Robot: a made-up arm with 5 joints.
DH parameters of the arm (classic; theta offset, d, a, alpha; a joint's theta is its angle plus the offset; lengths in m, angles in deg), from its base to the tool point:
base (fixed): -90 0.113 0 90
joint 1: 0 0.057 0.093 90
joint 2: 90 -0.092 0.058 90
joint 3: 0 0.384 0.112 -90
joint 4: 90 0.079 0.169 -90
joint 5: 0 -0.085 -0.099 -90
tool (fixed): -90 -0.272 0 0
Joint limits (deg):
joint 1: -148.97..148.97
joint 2: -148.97..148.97
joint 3: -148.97..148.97
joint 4: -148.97..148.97
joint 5: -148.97..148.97
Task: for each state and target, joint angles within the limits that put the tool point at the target. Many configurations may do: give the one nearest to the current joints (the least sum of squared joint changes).
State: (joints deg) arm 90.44 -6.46 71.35 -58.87 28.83
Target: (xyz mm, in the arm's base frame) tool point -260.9 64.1 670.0
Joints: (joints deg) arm 141.28 13.70 33.78 -56.80 26.36
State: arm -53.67 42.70 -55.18 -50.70 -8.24
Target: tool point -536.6 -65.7 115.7
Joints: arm -57.46 23.19 -56.03 -0.22 36.37
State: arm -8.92 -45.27 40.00 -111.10 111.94
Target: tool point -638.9 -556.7 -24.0
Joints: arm -1.73 -0.30 19.12 -89.44 120.13
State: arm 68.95 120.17 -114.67 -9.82 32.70
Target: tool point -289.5 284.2 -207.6
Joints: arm 87.31 88.19 -87.72 1.86 18.70
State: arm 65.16 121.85 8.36 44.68 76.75
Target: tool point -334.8 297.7 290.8
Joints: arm 94.13 115.50 53.12 77.93 105.22
